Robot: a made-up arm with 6 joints.
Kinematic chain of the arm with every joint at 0, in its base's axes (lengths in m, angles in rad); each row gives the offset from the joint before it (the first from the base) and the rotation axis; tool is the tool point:
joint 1: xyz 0 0 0.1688 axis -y
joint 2: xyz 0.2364 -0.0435 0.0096 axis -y
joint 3: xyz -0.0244 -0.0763 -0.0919 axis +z
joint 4: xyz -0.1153 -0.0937 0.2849 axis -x
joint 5: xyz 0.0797 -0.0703 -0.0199 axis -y
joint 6: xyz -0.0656 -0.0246 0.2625 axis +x
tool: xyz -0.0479 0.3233 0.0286
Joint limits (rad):
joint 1: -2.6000..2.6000
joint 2: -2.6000..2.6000
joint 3: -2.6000..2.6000
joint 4: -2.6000..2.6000
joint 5: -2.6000..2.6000
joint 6: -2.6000..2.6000
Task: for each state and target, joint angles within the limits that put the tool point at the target. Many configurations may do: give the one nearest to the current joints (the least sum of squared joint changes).
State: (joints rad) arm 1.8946 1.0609 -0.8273 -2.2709 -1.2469 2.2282
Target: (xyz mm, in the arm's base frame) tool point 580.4 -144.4 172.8
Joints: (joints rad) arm 1.4305 1.0217 -1.6305 -1.7899 -0.3757 2.0183
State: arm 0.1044 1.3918 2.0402 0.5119 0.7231 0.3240
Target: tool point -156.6 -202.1 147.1
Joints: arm -0.0603 0.8956 1.4260 0.5786 -0.1166 -0.0882
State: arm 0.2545 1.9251 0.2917 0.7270 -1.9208 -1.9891
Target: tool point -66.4 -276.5 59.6
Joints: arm 0.3429 1.7792 0.3780 0.5123 -1.9311 -1.7445
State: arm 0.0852 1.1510 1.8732 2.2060 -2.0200 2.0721
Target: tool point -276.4 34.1 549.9
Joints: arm -0.2986 0.5747 2.4280 2.4722 -2.1971 2.6000
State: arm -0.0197 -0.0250 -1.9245 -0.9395 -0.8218 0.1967
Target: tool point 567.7 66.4 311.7
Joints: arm -0.8159 -0.3619 -2.2977 -1.1634 -0.3596 -0.2465
